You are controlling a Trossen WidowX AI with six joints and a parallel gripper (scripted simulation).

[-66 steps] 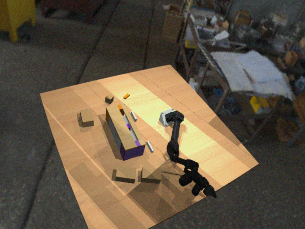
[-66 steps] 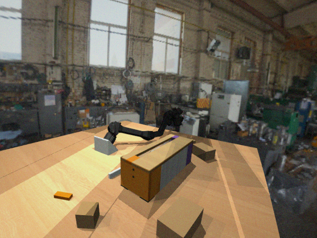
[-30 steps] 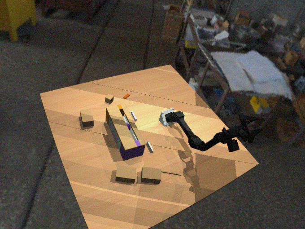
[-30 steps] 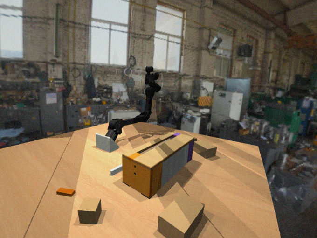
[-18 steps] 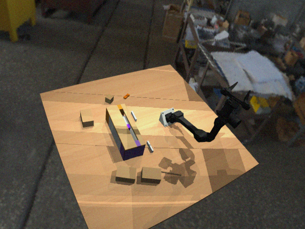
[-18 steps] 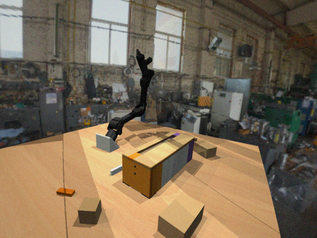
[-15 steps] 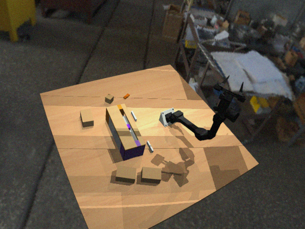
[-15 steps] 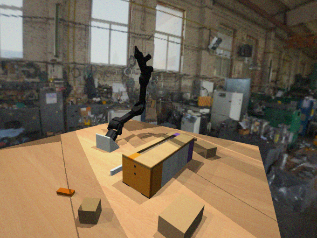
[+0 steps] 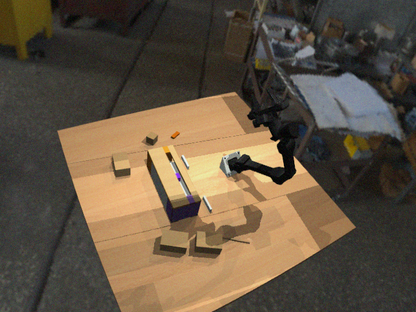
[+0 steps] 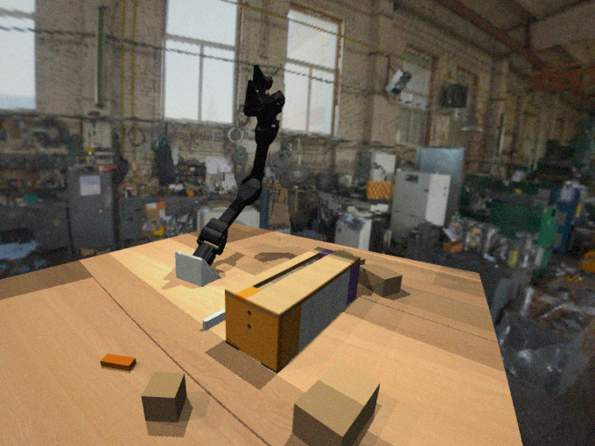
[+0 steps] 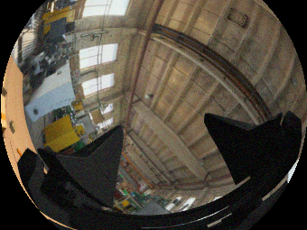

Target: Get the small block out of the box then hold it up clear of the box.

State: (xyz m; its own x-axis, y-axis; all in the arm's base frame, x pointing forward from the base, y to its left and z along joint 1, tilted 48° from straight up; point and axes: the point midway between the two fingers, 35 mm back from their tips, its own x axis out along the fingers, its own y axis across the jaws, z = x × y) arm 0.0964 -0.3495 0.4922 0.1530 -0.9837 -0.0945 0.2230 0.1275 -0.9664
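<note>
Right now my gripper tip is 240 mm short of the purple block, 140 mm to the left of it and 570 mm above it. Round my gripper tip: flat orange tile (30 mm ahead, 480 mm to the right, 650 mm below); long box (230 mm ahead, 140 mm to the right, 600 mm below).
</note>
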